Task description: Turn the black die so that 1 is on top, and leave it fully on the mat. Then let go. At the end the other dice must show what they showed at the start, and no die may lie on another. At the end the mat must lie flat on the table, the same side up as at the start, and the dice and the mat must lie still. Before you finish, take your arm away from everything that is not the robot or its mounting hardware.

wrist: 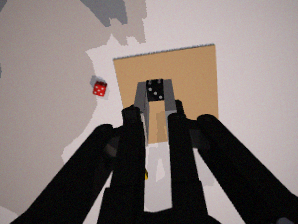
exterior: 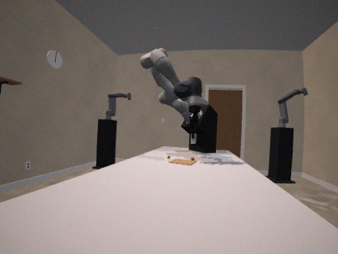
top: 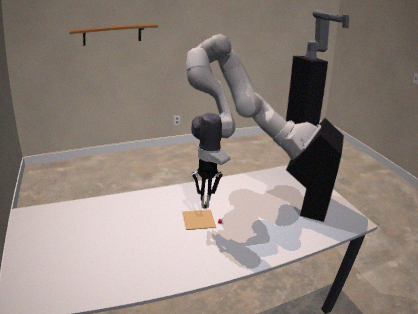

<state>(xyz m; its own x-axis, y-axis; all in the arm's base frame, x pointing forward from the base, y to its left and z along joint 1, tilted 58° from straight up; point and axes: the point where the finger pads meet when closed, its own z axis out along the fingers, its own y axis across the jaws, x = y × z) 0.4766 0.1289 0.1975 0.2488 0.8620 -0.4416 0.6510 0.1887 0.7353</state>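
My hand is 15 cm above the tan mat and 6 cm to the left of it. The rest, counted from my hand: yellow die (15 cm to the right, 14 cm below, 10 cm behind); black die (3 cm below, 1 cm to the left); red die (14 cm below, 8 cm behind, 1 cm to the left).
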